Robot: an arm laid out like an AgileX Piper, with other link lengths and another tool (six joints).
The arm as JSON. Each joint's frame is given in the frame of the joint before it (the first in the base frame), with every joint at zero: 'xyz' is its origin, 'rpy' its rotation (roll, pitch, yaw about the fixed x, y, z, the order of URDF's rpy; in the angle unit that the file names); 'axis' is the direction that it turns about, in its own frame. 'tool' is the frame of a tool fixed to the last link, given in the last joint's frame.
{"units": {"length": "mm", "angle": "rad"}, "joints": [
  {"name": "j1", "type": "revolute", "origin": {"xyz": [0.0, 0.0, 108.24], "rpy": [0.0, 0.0, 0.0]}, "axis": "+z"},
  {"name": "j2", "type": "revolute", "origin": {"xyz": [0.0, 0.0, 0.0], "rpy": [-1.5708, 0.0, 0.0]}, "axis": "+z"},
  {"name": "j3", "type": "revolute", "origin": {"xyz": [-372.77, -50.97, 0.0], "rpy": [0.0, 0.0, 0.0]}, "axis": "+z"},
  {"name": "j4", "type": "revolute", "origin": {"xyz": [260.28, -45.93, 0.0], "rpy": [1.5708, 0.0, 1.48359]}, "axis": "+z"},
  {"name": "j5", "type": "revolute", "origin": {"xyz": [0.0, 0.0, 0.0], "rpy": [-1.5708, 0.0, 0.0]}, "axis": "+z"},
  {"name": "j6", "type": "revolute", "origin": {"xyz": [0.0, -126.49, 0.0], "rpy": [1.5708, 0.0, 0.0]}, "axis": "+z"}
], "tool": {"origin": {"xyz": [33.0, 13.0, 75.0], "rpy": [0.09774, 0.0, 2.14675]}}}
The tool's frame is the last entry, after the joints.
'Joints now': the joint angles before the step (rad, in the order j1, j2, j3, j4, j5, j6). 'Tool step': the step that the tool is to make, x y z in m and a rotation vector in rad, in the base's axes. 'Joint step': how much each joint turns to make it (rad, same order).
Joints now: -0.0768, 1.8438, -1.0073, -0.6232, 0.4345, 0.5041
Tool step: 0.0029, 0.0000, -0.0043, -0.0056, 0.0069, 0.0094
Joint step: 0.0024, 0.0152, -0.0062, -0.0108, -0.0026, 0.0017
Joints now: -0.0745, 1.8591, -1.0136, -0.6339, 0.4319, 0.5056
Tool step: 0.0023, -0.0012, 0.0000, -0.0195, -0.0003, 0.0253
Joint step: 0.0034, 0.0037, -0.0021, -0.0292, -0.0041, 0.0000
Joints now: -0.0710, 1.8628, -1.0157, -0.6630, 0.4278, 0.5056
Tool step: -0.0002, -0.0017, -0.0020, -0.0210, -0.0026, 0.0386
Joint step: -0.0001, 0.0000, 0.0153, -0.0461, -0.0235, 0.0046
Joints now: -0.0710, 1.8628, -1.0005, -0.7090, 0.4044, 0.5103
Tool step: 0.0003, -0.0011, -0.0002, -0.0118, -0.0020, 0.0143
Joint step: 0.0007, -0.0001, 0.0046, -0.0265, -0.0065, 0.0095
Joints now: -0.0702, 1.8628, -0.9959, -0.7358, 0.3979, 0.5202
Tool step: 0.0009, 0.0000, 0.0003, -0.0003, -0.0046, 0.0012
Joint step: 0.0000, -0.0001, 0.0001, -0.0067, -0.0040, 0.0063
